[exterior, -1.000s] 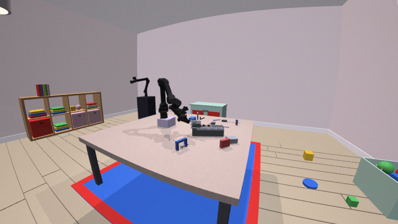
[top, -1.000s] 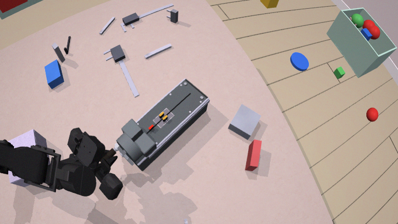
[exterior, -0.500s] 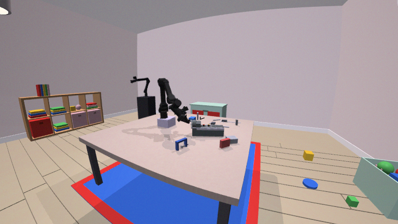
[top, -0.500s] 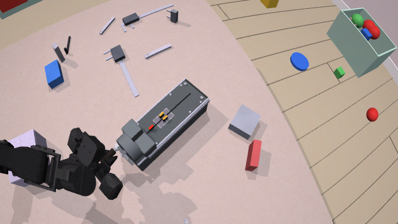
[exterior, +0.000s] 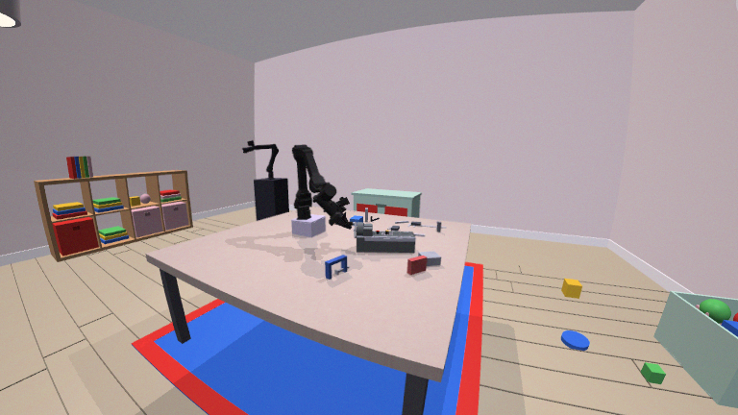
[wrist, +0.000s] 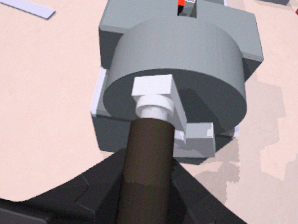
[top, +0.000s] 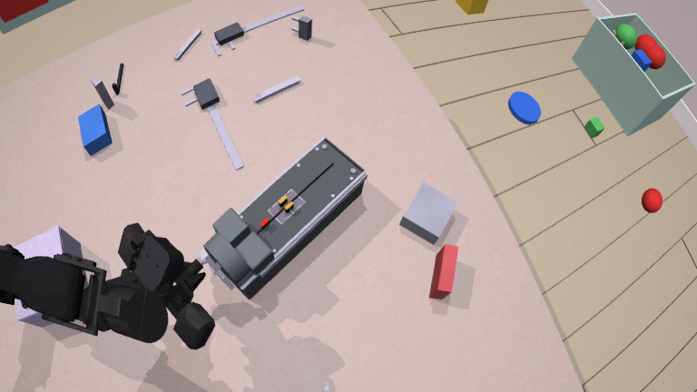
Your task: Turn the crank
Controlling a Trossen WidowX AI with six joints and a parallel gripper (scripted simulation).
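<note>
Right now my gripper tip is 2 cm below the dark brown crank handle and 2 cm past it. Also, from my gripper tip: red pointer: 12 cm ahead, 2 cm to the left, 1 cm below; red block: 32 cm ahead, 18 cm to the right, 7 cm below; grey block: 36 cm ahead, 8 cm to the right, 8 cm below.
</note>
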